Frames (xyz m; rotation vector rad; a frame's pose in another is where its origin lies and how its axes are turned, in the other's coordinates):
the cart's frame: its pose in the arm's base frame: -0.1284 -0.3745 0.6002 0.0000 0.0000 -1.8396
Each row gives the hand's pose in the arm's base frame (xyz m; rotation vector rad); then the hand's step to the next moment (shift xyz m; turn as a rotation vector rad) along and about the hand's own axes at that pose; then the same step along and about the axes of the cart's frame.
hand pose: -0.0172 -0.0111 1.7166 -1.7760 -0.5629 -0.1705
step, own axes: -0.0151 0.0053 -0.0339 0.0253 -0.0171 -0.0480
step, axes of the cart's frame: 0.0371 0.0052 -0.0010 0.0278 0.0311 0.0387
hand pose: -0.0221 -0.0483 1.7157 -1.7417 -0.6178 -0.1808
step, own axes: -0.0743 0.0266 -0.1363 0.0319 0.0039 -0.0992
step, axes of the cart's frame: 0.1552 0.0197 -0.0184 0.0681 0.0695 0.0374
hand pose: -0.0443 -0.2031 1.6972 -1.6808 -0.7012 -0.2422
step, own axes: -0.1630 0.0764 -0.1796 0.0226 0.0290 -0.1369
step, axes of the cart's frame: 0.2315 0.0148 -0.1041 0.1033 0.0948 0.0211
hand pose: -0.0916 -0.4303 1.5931 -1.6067 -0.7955 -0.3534
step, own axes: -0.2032 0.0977 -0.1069 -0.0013 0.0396 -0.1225
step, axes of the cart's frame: 0.1728 -0.0126 -0.1796 0.1004 0.0805 -0.0050
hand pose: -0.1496 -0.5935 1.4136 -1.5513 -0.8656 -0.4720
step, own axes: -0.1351 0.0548 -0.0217 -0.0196 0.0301 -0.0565
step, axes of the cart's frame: 0.0634 -0.0250 -0.1307 0.0516 0.0353 -0.0240
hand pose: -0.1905 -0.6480 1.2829 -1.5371 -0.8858 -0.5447
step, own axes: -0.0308 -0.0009 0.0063 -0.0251 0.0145 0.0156
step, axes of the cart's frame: 0.0061 -0.0191 -0.0242 -0.0078 -0.0082 -0.0309
